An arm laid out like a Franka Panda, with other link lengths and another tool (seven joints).
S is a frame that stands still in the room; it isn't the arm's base.
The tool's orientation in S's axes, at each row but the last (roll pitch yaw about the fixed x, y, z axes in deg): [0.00 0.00 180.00]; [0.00 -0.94 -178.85]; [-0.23 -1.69 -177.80]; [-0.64 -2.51 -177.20]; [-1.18 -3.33 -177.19]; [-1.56 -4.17 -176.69]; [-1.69 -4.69 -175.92]
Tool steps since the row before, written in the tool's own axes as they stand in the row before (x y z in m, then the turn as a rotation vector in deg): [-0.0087 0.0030 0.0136 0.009 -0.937 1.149]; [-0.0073 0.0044 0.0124 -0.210 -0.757 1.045]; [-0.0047 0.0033 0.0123 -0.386 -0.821 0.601]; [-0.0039 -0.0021 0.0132 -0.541 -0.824 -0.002]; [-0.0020 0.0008 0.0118 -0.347 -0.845 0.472]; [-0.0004 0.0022 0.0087 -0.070 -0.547 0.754]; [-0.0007 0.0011 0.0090 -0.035 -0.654 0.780]
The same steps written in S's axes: [0.0087 -0.0030 0.0136 -0.009 0.937 1.149]; [0.0076 -0.0042 0.0123 0.212 0.761 1.041]; [0.0052 -0.0032 0.0121 0.372 0.833 0.593]; [0.0044 0.0022 0.0130 0.500 0.849 -0.016]; [0.0027 -0.0009 0.0116 0.333 0.852 0.468]; [0.0012 -0.0024 0.0086 0.095 0.533 0.761]; [0.0015 -0.0013 0.0089 0.055 0.636 0.793]
